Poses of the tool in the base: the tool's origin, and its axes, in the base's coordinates. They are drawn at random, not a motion.
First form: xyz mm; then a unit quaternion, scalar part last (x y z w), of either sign.
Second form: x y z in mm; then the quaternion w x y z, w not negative. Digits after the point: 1 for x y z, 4 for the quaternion.
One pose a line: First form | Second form
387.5 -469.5 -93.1 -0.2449 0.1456 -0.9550 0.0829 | 387.5 -469.5 -93.1 0.0829 -0.2449 0.1456 -0.9550
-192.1 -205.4 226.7 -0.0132 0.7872 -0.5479 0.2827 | -192.1 -205.4 226.7 0.2827 -0.0132 0.7872 -0.5479
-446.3 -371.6 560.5 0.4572 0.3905 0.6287 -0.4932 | -446.3 -371.6 560.5 0.4932 -0.4572 -0.3905 -0.6287
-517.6 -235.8 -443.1 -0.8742 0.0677 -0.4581 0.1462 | -517.6 -235.8 -443.1 0.1462 -0.8742 0.0677 -0.4581
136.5 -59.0 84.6 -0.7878 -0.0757 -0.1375 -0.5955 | 136.5 -59.0 84.6 0.5955 0.7878 0.0757 0.1375
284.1 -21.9 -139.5 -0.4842 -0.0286 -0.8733 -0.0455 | 284.1 -21.9 -139.5 0.0455 0.4842 0.0286 0.8733
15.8 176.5 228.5 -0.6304 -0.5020 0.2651 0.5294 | 15.8 176.5 228.5 0.5294 -0.6304 -0.5020 0.2651
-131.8 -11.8 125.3 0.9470 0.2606 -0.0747 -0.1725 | -131.8 -11.8 125.3 0.1725 -0.9470 -0.2606 0.0747
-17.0 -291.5 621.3 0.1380 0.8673 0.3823 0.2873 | -17.0 -291.5 621.3 0.2873 0.1380 0.8673 0.3823
